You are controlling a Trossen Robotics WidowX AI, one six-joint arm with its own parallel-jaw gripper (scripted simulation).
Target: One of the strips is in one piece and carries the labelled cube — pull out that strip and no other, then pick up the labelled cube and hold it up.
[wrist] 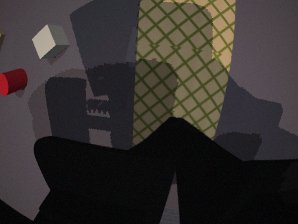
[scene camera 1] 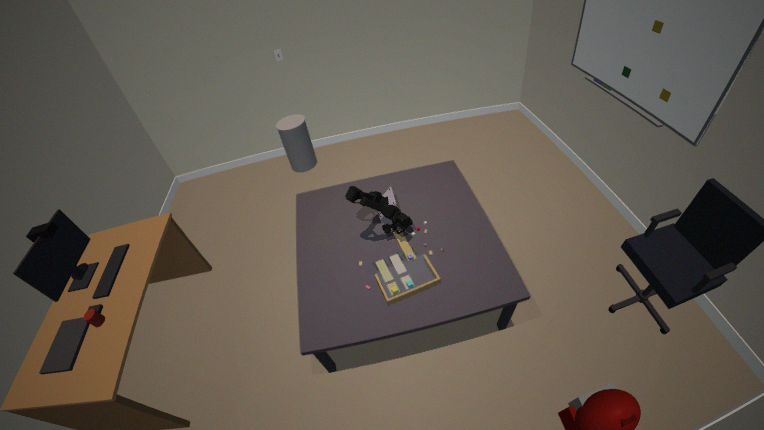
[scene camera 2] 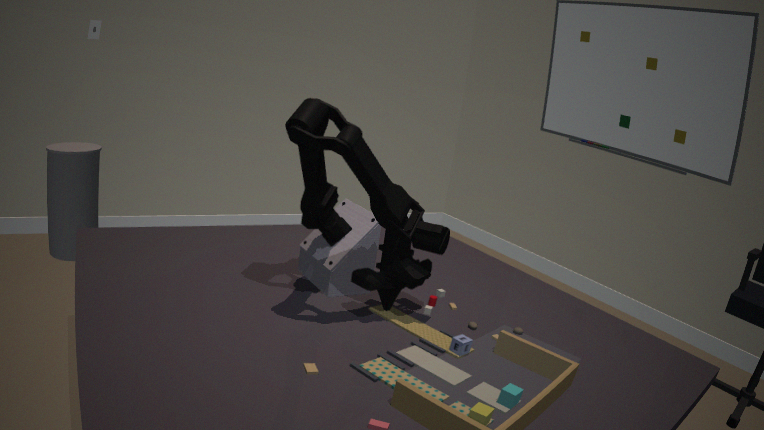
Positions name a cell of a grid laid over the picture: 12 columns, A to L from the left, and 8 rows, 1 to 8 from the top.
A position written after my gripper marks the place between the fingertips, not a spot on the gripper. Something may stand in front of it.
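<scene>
You'd find my gripper (scene camera 2: G6) in the scene, and the wrist view gives me the gripper (wrist: H5) as well.
</scene>
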